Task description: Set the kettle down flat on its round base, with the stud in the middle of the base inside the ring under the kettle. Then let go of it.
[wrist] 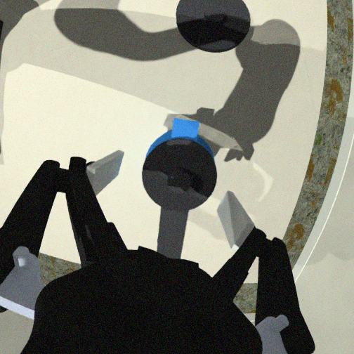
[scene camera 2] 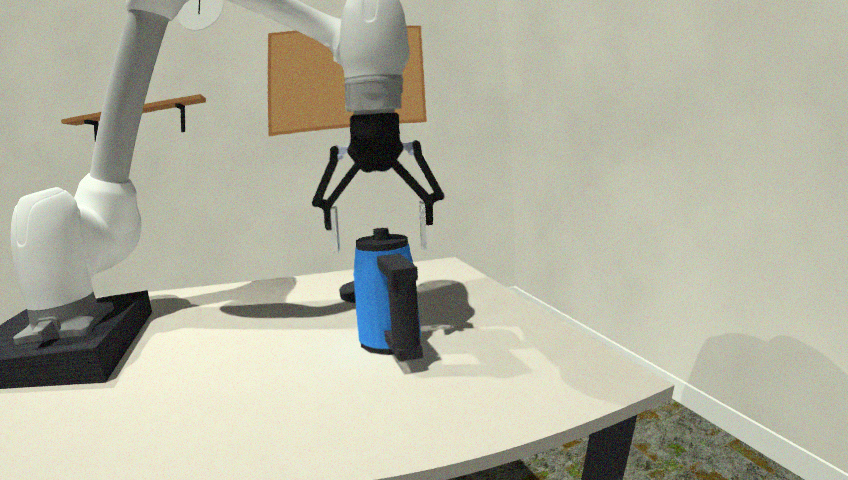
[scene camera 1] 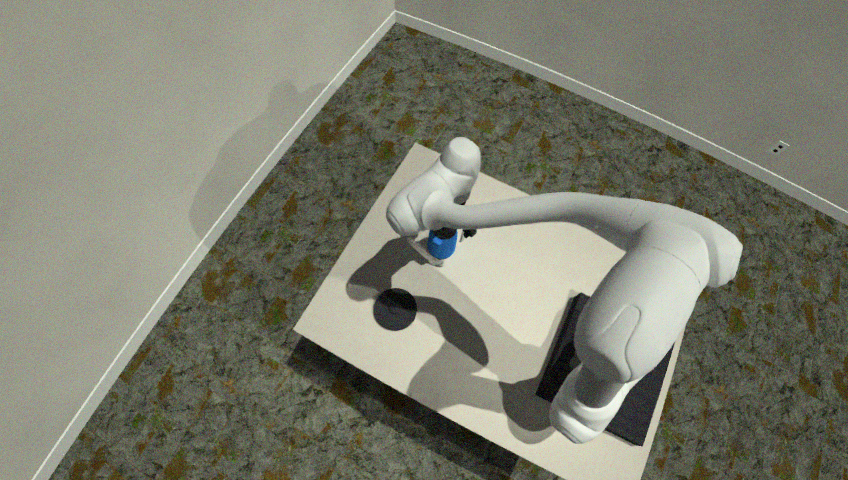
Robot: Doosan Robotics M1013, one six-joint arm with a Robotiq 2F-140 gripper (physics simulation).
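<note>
The blue kettle (scene camera 1: 441, 245) (scene camera 2: 371, 297) (wrist: 165, 165) stands upright on the table, with its black lid on top. Its dark handle (scene camera 2: 404, 312) (wrist: 171, 232) faces scene camera 2 and points toward the gripper body in the wrist view. The ring under the kettle is hidden. The dark round base (scene camera 1: 394, 309) (scene camera 2: 346, 292) (wrist: 212, 36) lies flat on the table, apart from the kettle on its spout side; its stud is hard to make out. My gripper (scene camera 2: 380, 240) (wrist: 172, 182) is open and empty, pointing down, with its fingertips on either side of the lid at about lid height.
The pale table (scene camera 1: 523, 267) (scene camera 2: 249, 386) carries the arm's dark mounting block (scene camera 1: 636, 416) (scene camera 2: 127, 333) at the far end from the kettle. The arm's shadow crosses the round base. A cork board (scene camera 2: 303, 89) and a shelf (scene camera 2: 172, 104) are on the wall behind.
</note>
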